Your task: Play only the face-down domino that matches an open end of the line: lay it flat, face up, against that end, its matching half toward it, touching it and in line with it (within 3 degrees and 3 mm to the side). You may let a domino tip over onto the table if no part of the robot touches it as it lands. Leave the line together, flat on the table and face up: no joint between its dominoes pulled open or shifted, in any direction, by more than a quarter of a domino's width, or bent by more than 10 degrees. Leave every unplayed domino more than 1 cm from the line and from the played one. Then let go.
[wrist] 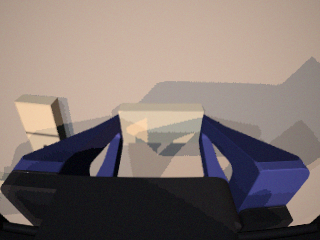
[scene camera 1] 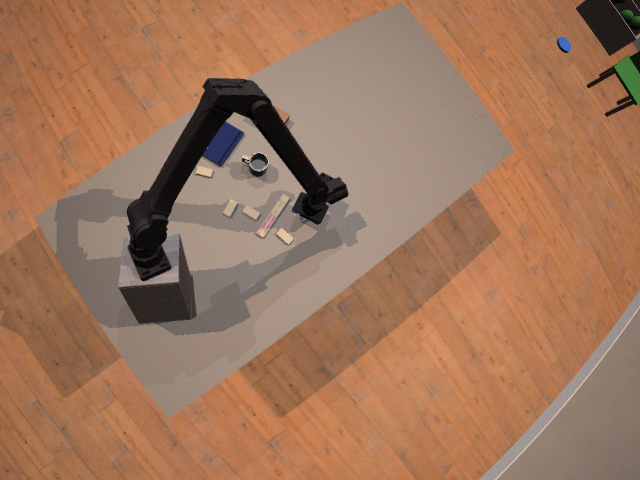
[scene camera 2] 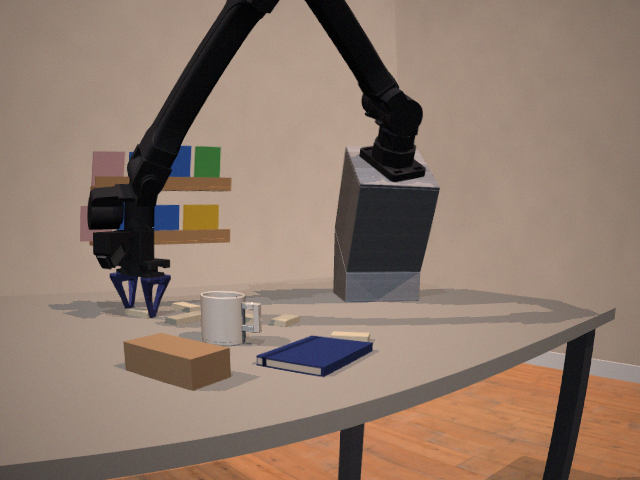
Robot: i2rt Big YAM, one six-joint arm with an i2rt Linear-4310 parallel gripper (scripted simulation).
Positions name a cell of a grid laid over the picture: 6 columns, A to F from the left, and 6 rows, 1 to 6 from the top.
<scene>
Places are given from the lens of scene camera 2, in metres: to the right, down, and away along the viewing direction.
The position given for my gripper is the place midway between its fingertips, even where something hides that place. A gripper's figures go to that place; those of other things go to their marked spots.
my gripper (scene camera 2: B4): -0.32, 0.13, 0.98
brown box (scene camera 2: B5): -0.14, 0.13, 0.59
</scene>
